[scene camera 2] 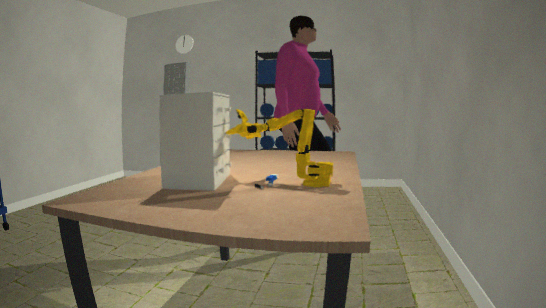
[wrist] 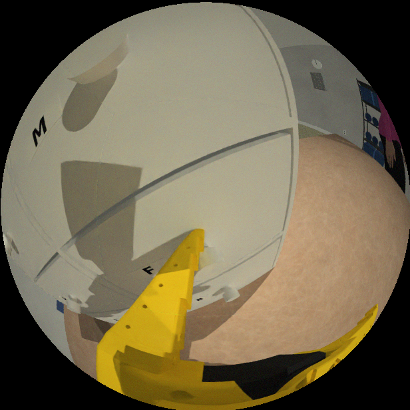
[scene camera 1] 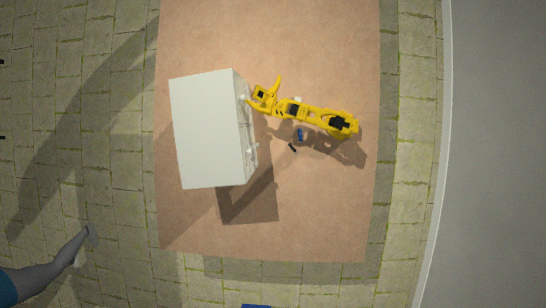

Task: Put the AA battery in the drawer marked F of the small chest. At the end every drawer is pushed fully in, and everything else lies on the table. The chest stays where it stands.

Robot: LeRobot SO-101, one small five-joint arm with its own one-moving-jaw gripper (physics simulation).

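The small white chest stands left of the arm. Its drawer F looks pushed in; its letter shows left of the fixed jaw. Its pale knob is partly hidden behind the fixed jaw's tip. My gripper is wide open and empty, with the fixed jaw's tip close to the knob and the moving jaw swung far right in the wrist view. A small black piece and a small blue piece lie on the table; I cannot tell which is the AA battery.
Drawer M is above drawer F, with a protruding curved handle. Other knobs stick out lower down. A small white thing lies beside the arm. The wooden table extends around the chest.
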